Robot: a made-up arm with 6 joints. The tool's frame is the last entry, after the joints.
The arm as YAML. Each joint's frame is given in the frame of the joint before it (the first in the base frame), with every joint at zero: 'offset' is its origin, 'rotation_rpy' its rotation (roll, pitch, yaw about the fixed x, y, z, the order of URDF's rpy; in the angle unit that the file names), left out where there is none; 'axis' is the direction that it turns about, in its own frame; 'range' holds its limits. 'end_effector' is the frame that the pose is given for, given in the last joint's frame.
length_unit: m
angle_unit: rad
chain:
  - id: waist
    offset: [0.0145, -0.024, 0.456]
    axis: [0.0, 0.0, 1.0]
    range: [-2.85, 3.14]
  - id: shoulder
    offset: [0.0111, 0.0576, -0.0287]
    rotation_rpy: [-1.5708, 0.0, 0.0]
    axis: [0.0, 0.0, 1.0]
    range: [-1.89, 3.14]
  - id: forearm
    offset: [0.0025, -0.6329, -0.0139]
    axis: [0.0, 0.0, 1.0]
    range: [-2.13, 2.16]
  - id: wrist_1
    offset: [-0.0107, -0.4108, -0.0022]
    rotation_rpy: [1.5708, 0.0, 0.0]
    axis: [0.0, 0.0, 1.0]
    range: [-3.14, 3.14]
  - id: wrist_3
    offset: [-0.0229, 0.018, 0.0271]
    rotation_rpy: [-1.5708, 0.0, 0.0]
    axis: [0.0, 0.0, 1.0]
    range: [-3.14, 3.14]
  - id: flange
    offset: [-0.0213, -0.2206, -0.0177]
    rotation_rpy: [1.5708, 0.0, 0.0]
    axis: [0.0, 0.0, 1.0]
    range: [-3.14, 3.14]
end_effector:
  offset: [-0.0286, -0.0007, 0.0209]
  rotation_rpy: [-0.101, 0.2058, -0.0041]
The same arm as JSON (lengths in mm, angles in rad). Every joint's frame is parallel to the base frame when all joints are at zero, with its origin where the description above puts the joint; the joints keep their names.
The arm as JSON. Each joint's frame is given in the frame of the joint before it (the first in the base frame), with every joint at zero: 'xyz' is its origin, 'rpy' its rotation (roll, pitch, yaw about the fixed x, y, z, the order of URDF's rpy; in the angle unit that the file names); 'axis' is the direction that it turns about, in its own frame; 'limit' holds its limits. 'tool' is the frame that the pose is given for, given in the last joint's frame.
{"units": {"length": "mm", "angle": "rad"}, "joints": [
  {"name": "waist", "type": "revolute", "origin": {"xyz": [14.5, -24.0, 456.0], "rpy": [0.0, 0.0, 0.0]}, "axis": "+z", "limit": {"lower": -2.85, "upper": 3.14}},
  {"name": "shoulder", "type": "revolute", "origin": {"xyz": [11.1, 57.6, -28.7], "rpy": [0.0, 0.0, 0.0]}, "axis": "+y", "limit": {"lower": -1.89, "upper": 3.14}},
  {"name": "forearm", "type": "revolute", "origin": {"xyz": [2.5, -13.9, 632.9], "rpy": [0.0, 0.0, 0.0]}, "axis": "+y", "limit": {"lower": -2.13, "upper": 2.16}},
  {"name": "wrist_1", "type": "revolute", "origin": {"xyz": [-10.7, -2.2, 410.8], "rpy": [0.0, 0.0, 0.0]}, "axis": "+z", "limit": {"lower": -3.14, "upper": 3.14}},
  {"name": "wrist_3", "type": "revolute", "origin": {"xyz": [-22.9, 18.0, 27.1], "rpy": [0.0, 0.0, 0.0]}, "axis": "+y", "limit": {"lower": -3.14, "upper": 3.14}},
  {"name": "flange", "type": "revolute", "origin": {"xyz": [-21.3, -17.7, 220.6], "rpy": [0.0, 0.0, 0.0]}, "axis": "+z", "limit": {"lower": -3.14, "upper": 3.14}}
], "tool": {"origin": {"xyz": [-28.6, -0.7, 20.9], "rpy": [-0.101, 0.2058, -0.0041]}}}

